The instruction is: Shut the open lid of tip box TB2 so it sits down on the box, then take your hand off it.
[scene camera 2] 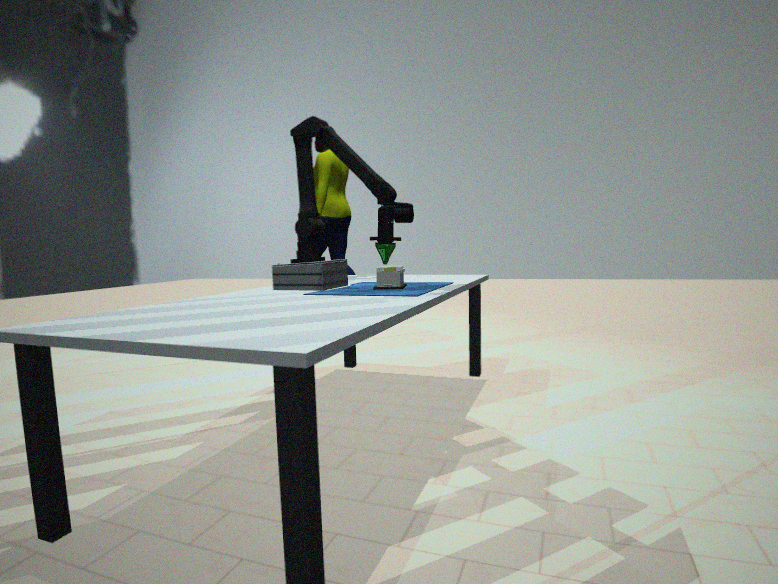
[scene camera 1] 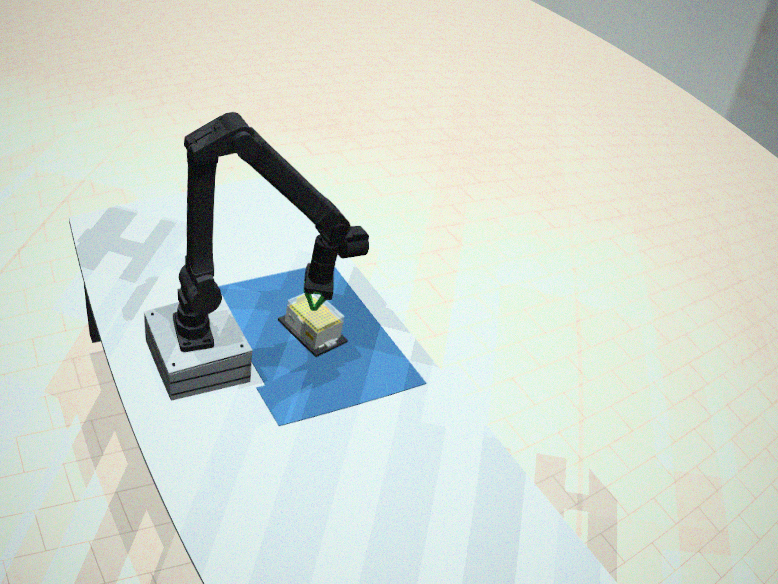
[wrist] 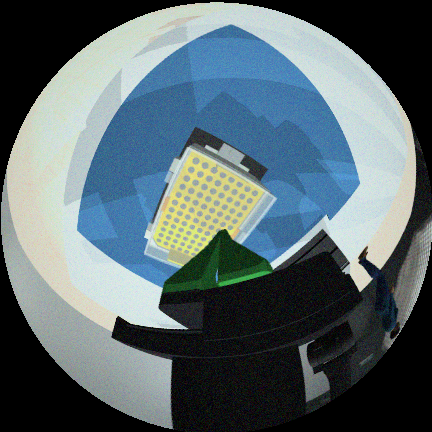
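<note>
The gripper (scene camera 1: 313, 310) shut, holding nothing. Clear lid (scene camera 1: 327, 315). The gripper (wrist: 223, 235) and the lid (wrist: 204, 195) in the wrist view too.
</note>
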